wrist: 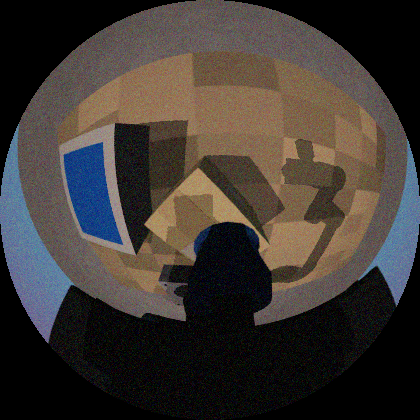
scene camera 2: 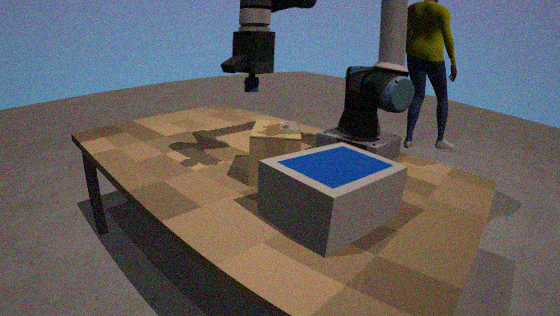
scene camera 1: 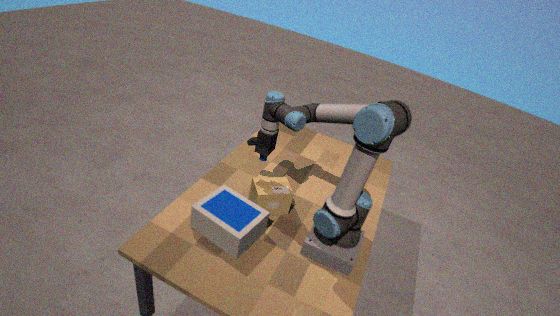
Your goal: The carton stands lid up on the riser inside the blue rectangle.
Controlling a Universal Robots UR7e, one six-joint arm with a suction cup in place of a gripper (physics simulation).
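Frame: origin at the arm's base, x up, y back, z right, level; metres.
Where they show: hand, its tool point: (wrist: 226, 249) (scene camera 2: 251, 91) (scene camera 1: 263, 158); arm's base, origin of its link: (scene camera 2: 359, 131) (scene camera 1: 342, 235).
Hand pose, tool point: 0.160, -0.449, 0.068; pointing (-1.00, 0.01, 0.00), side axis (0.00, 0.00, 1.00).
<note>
Things, the pixels of their top centre, and the offset from my tool point, as dx, dy, dz. "spot": a spot on its surface instead. Level surfaces: height alone.
- tan carton, centre of its top: (wrist: 209, 237) (scene camera 2: 276, 128) (scene camera 1: 273, 185) -0.102, +0.079, -0.018
- riser, centre of its top: (scene camera 2: 339, 163) (wrist: 85, 198) (scene camera 1: 231, 209) -0.112, +0.001, -0.257
- pale grey block with the blue rectangle, a spot on its surface: (scene camera 2: 340, 167) (wrist: 80, 192) (scene camera 1: 226, 209) spot: -0.111, -0.015, -0.270
- table, height of its surface: dx -0.232
The tan carton (scene camera 1: 270, 201) (scene camera 2: 275, 150) (wrist: 187, 192) stands upright on the table beside the riser (scene camera 1: 215, 230) (scene camera 2: 367, 217) (wrist: 112, 190), turned at an angle to it. A white label shows on its upward face; whether that face is the lid I cannot tell. Whether carton and riser touch is unclear. The riser is a pale grey block with the blue rectangle (scene camera 1: 231, 210) (scene camera 2: 340, 167) (wrist: 87, 192) on top, bare. My suction gripper (scene camera 1: 263, 158) (scene camera 2: 251, 90) (wrist: 227, 245) hangs above the table, higher than the carton and apart from it, holding nothing. In the wrist view it hides part of the carton.
The robot's base (scene camera 1: 327, 252) (scene camera 2: 390, 146) stands on the table (scene camera 1: 170, 252) (scene camera 2: 200, 225) (wrist: 235, 110), near the carton and the riser. A person in a yellow top (scene camera 2: 431, 37) stands on the floor behind the table in scene camera 2. Arm shadows fall across the table and the carton's top.
</note>
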